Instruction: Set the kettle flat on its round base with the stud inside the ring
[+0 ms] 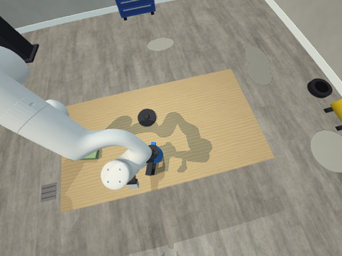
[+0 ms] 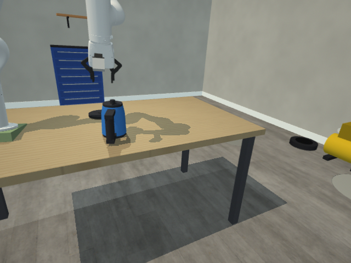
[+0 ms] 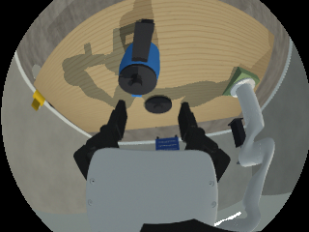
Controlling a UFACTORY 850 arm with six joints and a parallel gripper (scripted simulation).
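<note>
The blue kettle lies 20 cm below my hand, 3 cm ahead of it and 2 cm to the left of it. The rest, counted from my hand: round black base: 36 cm to the left, 28 cm below, 2 cm behind.
</note>
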